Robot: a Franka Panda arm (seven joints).
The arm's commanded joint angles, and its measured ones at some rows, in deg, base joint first. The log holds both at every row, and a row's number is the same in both.
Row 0, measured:
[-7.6, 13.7, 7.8, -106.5, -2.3, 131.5, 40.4]
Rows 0 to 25, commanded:
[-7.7, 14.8, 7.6, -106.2, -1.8, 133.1, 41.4]
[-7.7, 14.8, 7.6, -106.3, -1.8, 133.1, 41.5]
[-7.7, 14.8, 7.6, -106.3, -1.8, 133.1, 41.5]
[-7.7, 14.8, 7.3, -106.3, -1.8, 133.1, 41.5]
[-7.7, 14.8, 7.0, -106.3, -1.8, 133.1, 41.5]
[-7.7, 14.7, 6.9, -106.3, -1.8, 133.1, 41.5]
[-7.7, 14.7, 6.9, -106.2, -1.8, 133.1, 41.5]
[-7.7, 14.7, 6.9, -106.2, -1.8, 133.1, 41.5]
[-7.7, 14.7, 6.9, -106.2, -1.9, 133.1, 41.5]
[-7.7, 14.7, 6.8, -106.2, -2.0, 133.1, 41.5]
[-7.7, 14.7, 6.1, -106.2, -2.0, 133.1, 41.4]
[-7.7, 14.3, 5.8, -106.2, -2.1, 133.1, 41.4]
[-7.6, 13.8, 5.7, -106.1, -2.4, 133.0, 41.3]
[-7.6, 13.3, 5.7, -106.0, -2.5, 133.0, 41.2]
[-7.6, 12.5, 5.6, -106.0, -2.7, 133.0, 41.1]
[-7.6, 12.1, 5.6, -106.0, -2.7, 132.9, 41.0]
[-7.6, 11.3, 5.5, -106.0, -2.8, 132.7, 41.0]
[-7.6, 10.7, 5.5, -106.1, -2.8, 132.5, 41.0]
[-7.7, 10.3, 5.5, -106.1, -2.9, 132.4, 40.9]
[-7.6, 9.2, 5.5, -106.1, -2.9, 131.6, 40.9]
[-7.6, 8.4, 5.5, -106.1, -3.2, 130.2, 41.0]
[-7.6, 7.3, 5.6, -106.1, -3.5, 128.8, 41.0]
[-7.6, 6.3, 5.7, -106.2, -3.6, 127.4, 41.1]
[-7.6, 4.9, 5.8, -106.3, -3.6, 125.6, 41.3]
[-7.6, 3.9, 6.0, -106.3, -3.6, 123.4, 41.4]
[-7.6, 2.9, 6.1, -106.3, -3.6, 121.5, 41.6]
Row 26, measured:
[-7.8, 7.0, 5.8, -105.6, -2.6, 126.9, 40.5]
